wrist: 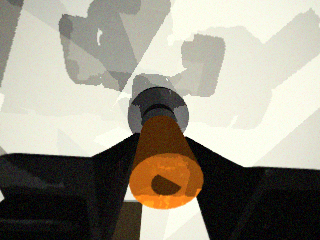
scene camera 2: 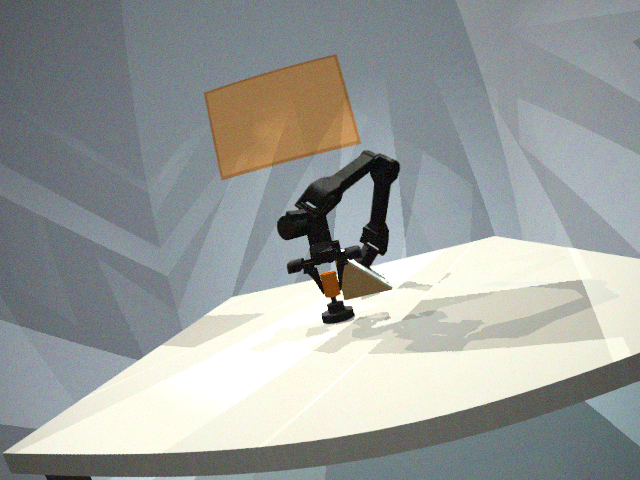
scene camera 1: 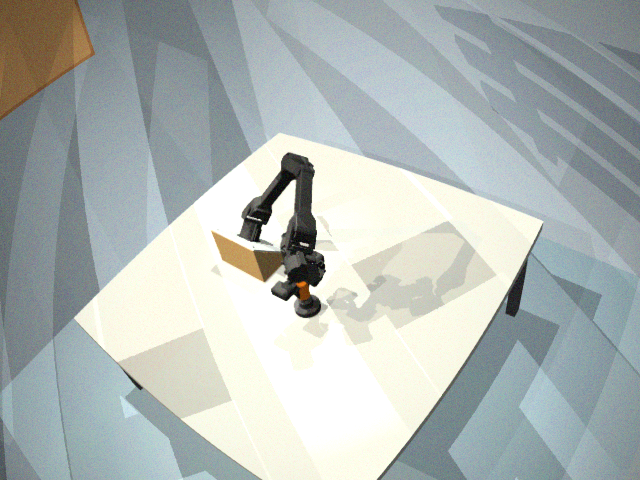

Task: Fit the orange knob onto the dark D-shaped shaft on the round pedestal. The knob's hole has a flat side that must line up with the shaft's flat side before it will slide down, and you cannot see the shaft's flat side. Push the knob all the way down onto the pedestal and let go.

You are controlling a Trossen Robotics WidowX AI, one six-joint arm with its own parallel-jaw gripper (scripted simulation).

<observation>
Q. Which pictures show my gripper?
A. The wrist view, scene camera 2 and scene camera 1: all of them.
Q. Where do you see an orange knob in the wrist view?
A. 165, 174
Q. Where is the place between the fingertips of my gripper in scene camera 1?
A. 303, 293
</observation>
